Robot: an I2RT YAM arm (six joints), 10 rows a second.
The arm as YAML. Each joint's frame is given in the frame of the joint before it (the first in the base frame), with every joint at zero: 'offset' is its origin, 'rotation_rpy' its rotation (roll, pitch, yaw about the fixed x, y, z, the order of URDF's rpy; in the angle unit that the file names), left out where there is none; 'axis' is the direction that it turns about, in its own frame. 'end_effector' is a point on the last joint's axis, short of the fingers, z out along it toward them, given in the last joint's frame.
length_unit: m
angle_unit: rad
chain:
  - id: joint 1
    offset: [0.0, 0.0, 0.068]
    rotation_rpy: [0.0, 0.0, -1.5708]
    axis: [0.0, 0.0, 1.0]
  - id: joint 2
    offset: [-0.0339, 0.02, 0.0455]
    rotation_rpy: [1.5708, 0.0, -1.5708]
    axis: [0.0, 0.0, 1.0]
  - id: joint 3
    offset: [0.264, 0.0, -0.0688]
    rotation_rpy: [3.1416, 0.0, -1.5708]
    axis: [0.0, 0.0, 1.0]
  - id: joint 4
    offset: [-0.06, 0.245, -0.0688]
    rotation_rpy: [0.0, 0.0, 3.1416]
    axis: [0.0, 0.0, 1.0]
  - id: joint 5
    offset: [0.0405, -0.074, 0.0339]
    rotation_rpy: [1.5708, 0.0, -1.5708]
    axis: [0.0, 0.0, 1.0]
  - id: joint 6
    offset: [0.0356, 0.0, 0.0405]
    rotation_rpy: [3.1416, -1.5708, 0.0]
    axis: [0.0, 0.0, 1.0]
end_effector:
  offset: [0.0, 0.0, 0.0]
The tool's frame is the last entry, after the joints.
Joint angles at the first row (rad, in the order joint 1, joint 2, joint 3, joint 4, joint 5, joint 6):
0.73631, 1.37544, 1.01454, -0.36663, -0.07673, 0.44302
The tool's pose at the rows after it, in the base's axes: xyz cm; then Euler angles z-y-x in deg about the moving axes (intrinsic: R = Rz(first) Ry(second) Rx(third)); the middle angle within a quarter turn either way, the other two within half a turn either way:
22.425, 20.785, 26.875, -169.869, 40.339, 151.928
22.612, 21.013, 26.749, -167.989, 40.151, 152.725
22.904, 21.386, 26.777, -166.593, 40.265, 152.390
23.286, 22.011, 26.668, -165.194, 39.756, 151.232
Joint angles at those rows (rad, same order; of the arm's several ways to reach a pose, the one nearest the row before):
0.73633, 1.39844, 1.03546, -0.37888, -0.09584, 0.41855
0.73630, 1.41329, 1.04596, -0.38504, -0.10831, 0.39680
0.73632, 1.43122, 1.06135, -0.38062, -0.13085, 0.37961
0.73861, 1.46032, 1.08240, -0.37475, -0.16869, 0.36854

